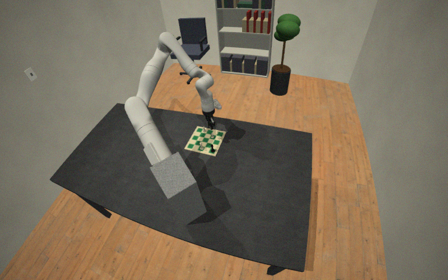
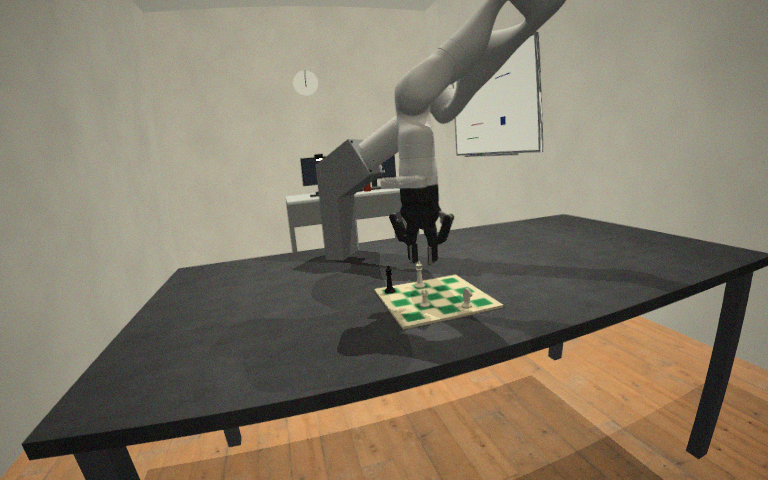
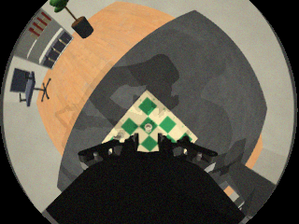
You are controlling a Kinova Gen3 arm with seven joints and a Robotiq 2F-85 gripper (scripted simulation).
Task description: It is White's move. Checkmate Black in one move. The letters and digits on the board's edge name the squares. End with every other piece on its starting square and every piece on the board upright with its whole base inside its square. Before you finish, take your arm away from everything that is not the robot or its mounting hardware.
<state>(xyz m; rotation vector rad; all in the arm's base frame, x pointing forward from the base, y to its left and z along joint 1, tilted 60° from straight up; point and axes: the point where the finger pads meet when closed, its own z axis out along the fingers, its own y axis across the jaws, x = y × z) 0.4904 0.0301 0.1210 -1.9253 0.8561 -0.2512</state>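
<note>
The chessboard is 4 cm behind my hand, 2 cm to the left of it and 11 cm below it. Also, from my hand: black piece (9 cm behind, 7 cm to the right, 8 cm below).
</note>
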